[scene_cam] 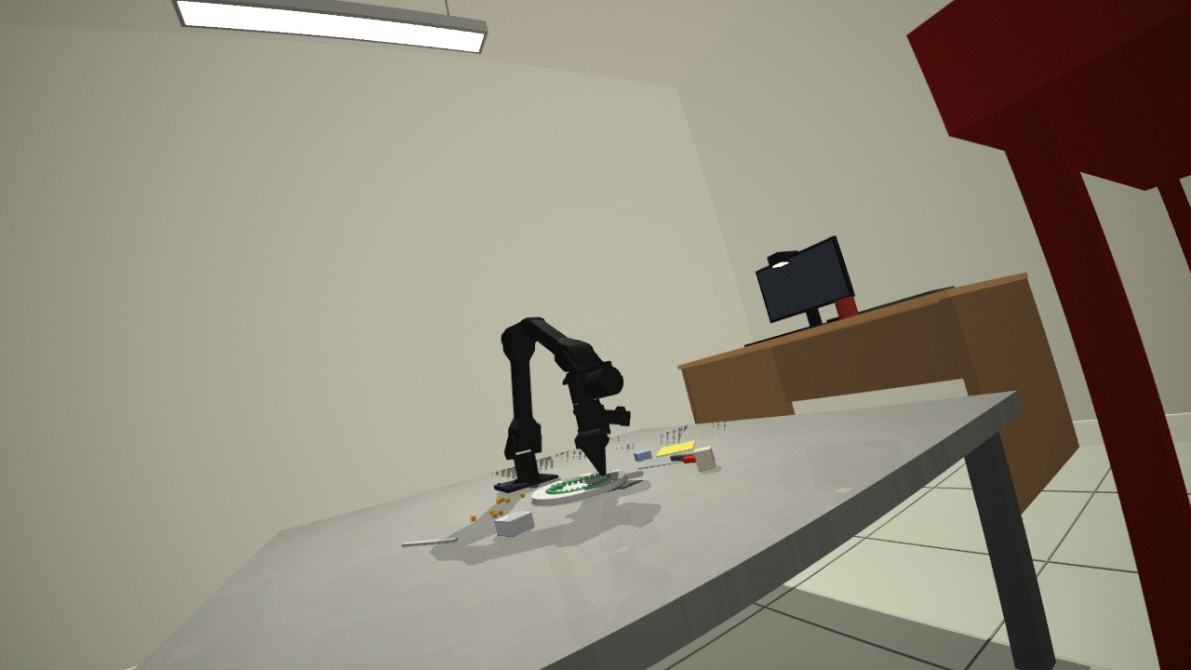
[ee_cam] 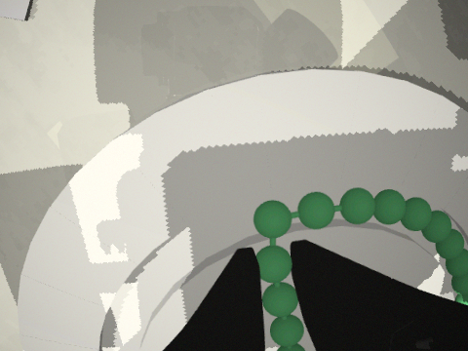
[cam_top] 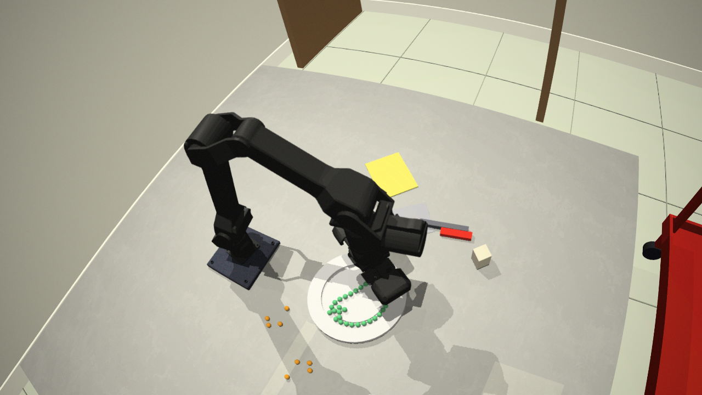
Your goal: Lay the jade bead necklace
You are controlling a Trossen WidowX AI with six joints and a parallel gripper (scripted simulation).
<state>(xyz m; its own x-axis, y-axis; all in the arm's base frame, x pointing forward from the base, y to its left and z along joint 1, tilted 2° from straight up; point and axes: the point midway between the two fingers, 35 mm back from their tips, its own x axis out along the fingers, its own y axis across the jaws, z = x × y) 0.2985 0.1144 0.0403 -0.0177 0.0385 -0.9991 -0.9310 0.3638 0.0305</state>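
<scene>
The inner disc is 5 cm to the right of my gripper tip, 1 cm below it and 1 cm behind it. Also, from my gripper tip: grey sheet 15 cm to the left, 2 cm below, 2 cm behind; then red bar 18 cm to the left, 7 cm ahead, 1 cm below; then bead board 5 cm to the right, 1 cm below, 1 cm behind.
</scene>
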